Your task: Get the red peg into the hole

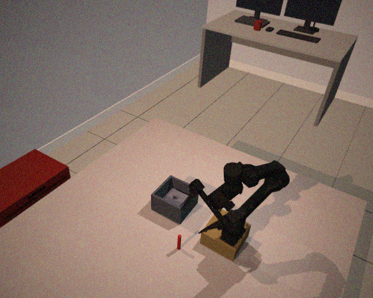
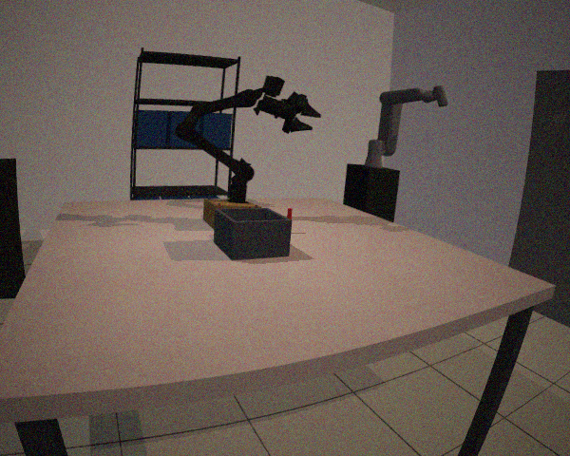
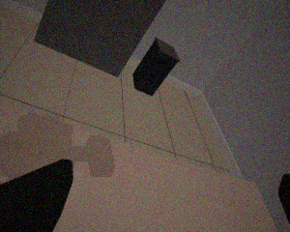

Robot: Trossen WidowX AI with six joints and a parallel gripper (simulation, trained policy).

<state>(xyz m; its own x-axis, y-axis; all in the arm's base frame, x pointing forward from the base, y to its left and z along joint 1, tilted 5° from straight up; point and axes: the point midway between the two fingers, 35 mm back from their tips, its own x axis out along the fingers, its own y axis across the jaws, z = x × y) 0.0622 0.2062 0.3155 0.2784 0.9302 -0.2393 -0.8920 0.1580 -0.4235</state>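
Now: the red peg 330 mm below my gripper tip, 130 mm to the right of it and 110 mm ahead of it. Round my gripper tip: box: 340 mm below, 310 mm to the right, 260 mm ahead; grey plate: 320 mm below, 310 mm to the right, 260 mm ahead.
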